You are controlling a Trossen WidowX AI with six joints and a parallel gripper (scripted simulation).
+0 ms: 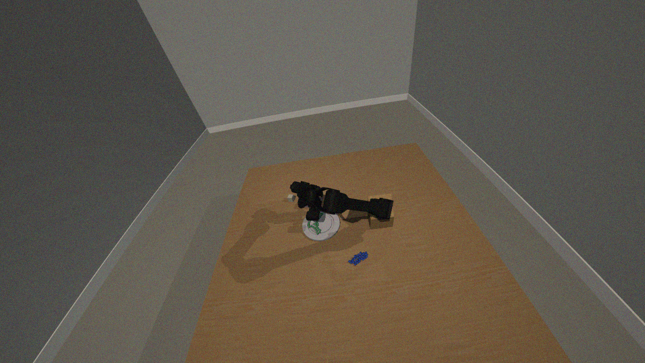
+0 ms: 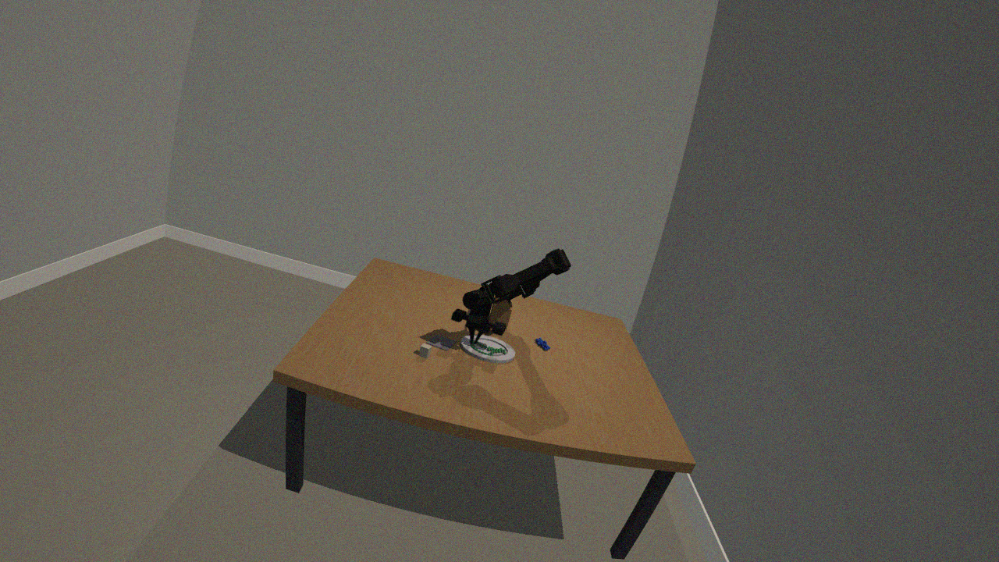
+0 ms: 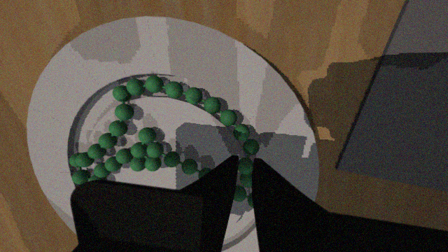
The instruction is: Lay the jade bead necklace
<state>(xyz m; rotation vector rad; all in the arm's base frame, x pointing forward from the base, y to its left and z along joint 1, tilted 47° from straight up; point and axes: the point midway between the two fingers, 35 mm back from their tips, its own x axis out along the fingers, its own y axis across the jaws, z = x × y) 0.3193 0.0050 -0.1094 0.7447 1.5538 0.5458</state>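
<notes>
Right now the round bead board is 2 cm behind my gripper tip, 6 cm to the left of it and 1 cm below it. The rest, counted from my gripper tip: pale block (17 cm ahead, 15 cm to the right); flat grey plate (3 cm ahead, 11 cm to the right, 2 cm below).
</notes>
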